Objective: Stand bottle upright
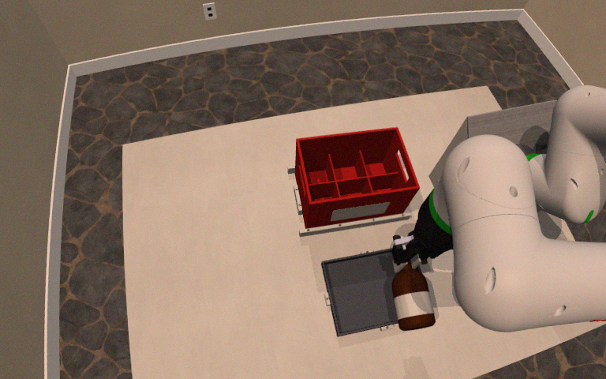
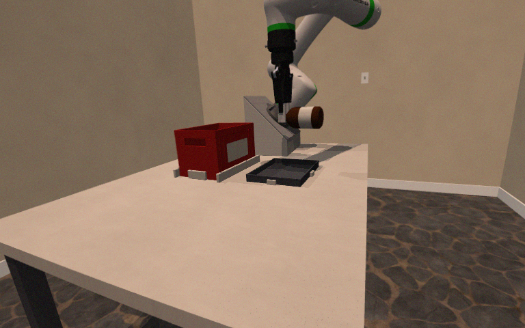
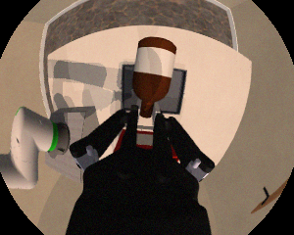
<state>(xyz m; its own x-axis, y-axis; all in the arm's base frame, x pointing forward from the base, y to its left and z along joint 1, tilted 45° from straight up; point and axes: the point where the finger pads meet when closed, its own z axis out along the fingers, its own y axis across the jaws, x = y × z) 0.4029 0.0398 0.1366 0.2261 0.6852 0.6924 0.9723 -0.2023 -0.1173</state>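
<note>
My gripper is now 10 mm short of the brown bottle, 50 mm to the right of it and 20 mm above it. Round my hand: red crate (10 mm behind, 270 mm to the right, 140 mm below); then dark grey tray (20 mm ahead, 210 mm below).
</note>
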